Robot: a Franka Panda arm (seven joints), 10 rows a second.
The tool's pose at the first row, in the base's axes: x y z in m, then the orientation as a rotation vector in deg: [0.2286, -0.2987, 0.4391, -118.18, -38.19, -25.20]
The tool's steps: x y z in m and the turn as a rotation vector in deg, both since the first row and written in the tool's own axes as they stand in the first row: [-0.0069, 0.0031, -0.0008, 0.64, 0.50, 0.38]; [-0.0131, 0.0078, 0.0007, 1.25, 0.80, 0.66]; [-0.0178, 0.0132, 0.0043, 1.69, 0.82, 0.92]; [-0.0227, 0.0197, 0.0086, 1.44, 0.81, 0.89]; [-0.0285, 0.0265, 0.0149, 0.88, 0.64, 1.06]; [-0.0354, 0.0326, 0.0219, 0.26, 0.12, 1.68]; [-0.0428, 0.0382, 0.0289, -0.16, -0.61, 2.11]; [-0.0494, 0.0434, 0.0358, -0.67, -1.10, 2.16]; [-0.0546, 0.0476, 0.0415, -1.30, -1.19, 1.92]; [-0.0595, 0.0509, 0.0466, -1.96, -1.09, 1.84]
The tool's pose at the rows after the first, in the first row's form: [0.2250, -0.3028, 0.4338, -117.50, -37.55, -25.22]; [0.2230, -0.3054, 0.4266, -116.89, -37.14, -25.10]; [0.2228, -0.3062, 0.4186, -116.53, -36.89, -24.79]; [0.2231, -0.3069, 0.4095, -116.76, -36.91, -24.90]; [0.2230, -0.3064, 0.3985, -117.39, -36.77, -24.87]; [0.2216, -0.3053, 0.3871, -118.30, -36.37, -24.25]; [0.2195, -0.3040, 0.3757, -119.05, -36.30, -23.44]; [0.2179, -0.3025, 0.3651, -119.71, -36.49, -23.13]; [0.2166, -0.3011, 0.3565, -120.28, -36.73, -23.43]; [0.2150, -0.2997, 0.3490, -120.85, -36.69, -23.85]
